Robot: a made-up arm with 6 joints.
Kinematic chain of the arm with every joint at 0, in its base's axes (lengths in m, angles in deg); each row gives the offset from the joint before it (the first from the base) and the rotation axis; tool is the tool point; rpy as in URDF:
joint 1: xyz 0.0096 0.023 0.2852 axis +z
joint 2: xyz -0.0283 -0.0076 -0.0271 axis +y
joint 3: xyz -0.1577 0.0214 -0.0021 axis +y
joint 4: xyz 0.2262 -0.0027 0.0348 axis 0.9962 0 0.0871
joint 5: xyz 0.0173 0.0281 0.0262 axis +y
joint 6: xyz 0.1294 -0.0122 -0.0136 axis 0.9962 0 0.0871
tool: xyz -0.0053 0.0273 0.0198 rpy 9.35 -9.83 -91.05
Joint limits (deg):
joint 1: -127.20..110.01
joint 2: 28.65..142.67
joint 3: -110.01..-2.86
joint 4: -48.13..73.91
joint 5: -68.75..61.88
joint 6: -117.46..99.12
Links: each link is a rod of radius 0.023 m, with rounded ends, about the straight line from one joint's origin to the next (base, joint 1, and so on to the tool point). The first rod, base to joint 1, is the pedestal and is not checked.
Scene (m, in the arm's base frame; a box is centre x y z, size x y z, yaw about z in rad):
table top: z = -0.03
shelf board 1: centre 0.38 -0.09 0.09 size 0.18 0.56 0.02 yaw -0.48
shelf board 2: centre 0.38 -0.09 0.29 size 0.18 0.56 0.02 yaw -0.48
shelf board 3: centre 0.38 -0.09 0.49 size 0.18 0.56 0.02 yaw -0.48
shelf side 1: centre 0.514 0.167 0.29 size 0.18 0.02 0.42 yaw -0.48
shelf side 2: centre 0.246 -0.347 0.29 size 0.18 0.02 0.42 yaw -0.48
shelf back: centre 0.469 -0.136 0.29 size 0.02 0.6 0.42 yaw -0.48
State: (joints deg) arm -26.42 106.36 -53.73 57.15 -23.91 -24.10
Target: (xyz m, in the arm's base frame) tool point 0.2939 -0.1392 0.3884
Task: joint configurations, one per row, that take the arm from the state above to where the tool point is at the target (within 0.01 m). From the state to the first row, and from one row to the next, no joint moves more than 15 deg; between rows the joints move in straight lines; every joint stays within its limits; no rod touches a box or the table.
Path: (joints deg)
1: -22.58 97.00 -41.32 55.73 -33.26 -20.74
2: -18.73 87.64 -28.91 54.31 -42.61 -17.38
3: -14.89 78.28 -16.50 52.89 -51.95 -14.02
4: -11.04 68.92 -4.10 51.47 -61.30 -10.66
5: -13.22 57.39 -8.78 52.93 -55.72 -11.78
6: -15.39 45.86 -13.47 54.40 -50.14 -12.89
7: -17.56 34.33 -18.15 55.87 -44.56 -14.01
8: -19.79 46.49 -28.59 56.16 -40.26 -16.17
9: -22.02 58.66 -39.02 56.45 -35.97 -18.33
10: -24.25 70.83 -49.45 56.74 -31.68 -20.48
11: -26.48 83.00 -59.89 57.03 -27.38 -22.64

